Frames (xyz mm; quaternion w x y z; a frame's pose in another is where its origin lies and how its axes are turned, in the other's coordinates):
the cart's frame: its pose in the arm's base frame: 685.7 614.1 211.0 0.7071 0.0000 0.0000 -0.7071
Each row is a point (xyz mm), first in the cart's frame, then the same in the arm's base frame.
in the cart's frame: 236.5 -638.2 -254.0
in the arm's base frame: 47.5 377.6 -43.0
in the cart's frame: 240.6 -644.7 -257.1
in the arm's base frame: 41.0 373.5 -46.1
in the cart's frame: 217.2 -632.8 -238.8
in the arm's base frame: 52.9 396.9 -27.8
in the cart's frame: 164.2 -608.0 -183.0
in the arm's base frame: 77.7 449.9 28.0
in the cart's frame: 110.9 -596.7 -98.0
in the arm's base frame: 89.0 503.2 113.0
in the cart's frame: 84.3 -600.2 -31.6
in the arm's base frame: 85.5 529.8 179.4
